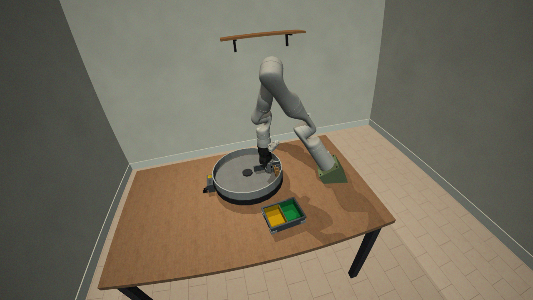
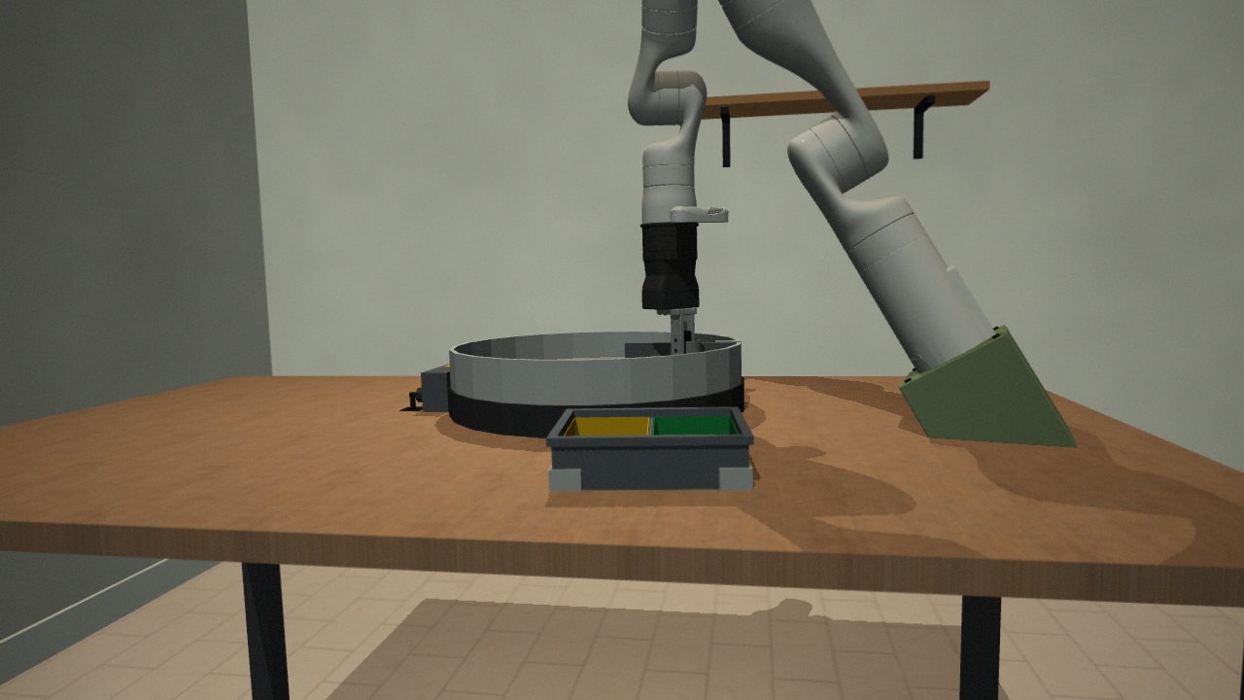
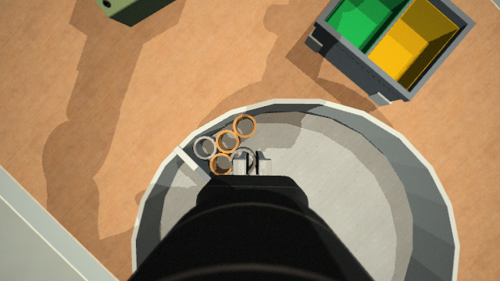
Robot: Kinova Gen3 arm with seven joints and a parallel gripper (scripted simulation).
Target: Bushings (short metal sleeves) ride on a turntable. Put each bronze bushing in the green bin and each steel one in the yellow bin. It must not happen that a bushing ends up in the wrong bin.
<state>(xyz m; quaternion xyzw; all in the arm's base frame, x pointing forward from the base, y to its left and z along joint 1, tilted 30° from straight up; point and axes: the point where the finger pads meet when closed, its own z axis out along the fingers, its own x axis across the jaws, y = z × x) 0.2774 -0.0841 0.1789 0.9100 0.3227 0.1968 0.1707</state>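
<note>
Now: the bin 5 cm ahead of my hand, 29 cm to the left of it and 7 cm below it. Also, from my hand: grey turntable: 12 cm ahead, 8 cm to the right, 5 cm below.
</note>
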